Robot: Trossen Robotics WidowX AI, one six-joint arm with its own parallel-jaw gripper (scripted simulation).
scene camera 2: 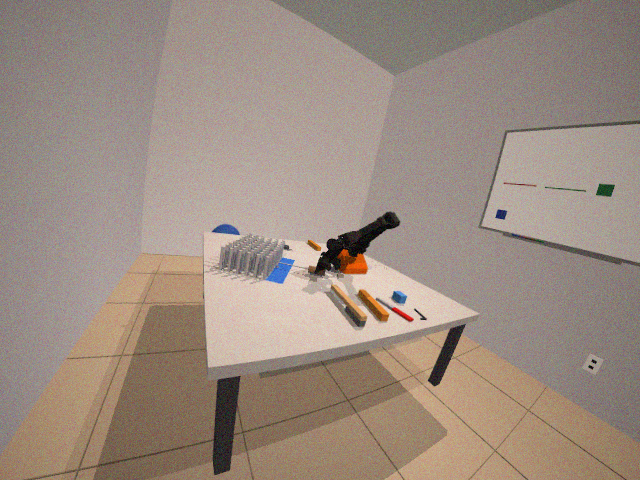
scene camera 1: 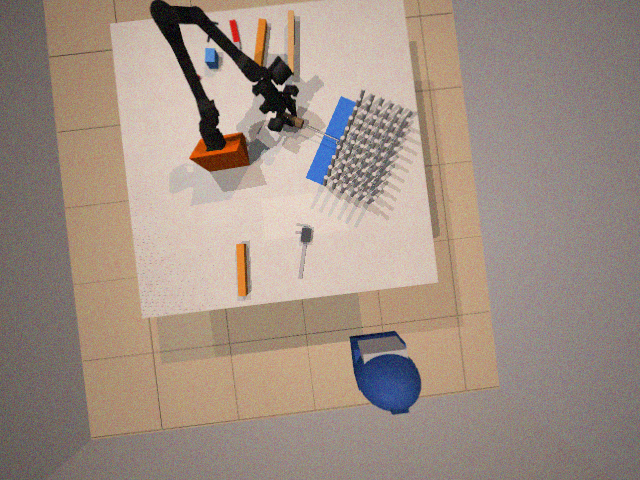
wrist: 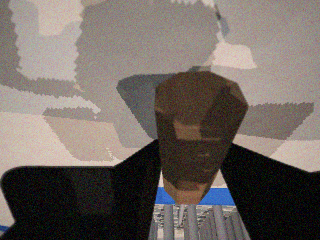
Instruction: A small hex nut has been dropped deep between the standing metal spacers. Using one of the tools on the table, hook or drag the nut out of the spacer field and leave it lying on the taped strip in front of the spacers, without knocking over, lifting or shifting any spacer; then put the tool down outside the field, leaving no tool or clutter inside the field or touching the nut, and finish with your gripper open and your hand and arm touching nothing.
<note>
In view: my gripper (scene camera 1: 294, 122).
My gripper is seen too in the wrist view (wrist: 188, 145).
</note>
